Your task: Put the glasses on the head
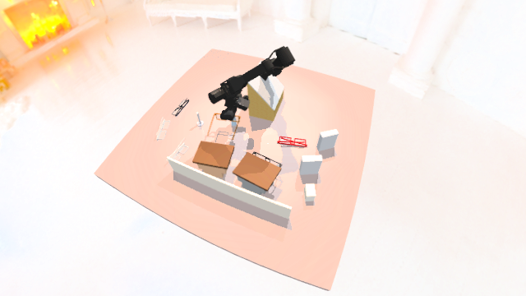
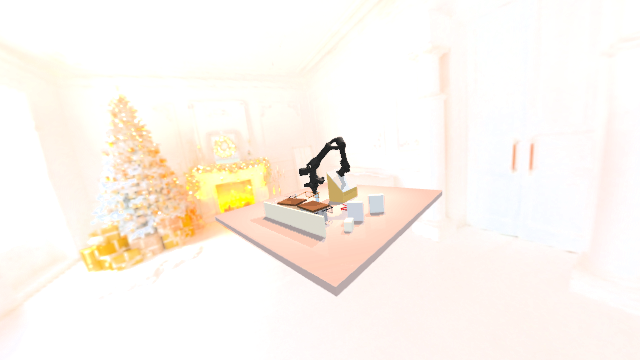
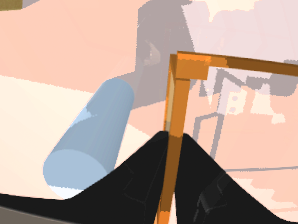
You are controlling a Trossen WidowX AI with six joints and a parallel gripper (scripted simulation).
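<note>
The pale blue cylinder is 40 mm below my gripper tip, 40 mm behind it and 20 mm to the right of it. From my gripper tip the other things lie so: white post: 200 mm to the right, 60 mm below, 10 mm ahead; low white wall: 370 mm ahead, 90 mm to the left, 30 mm below.
</note>
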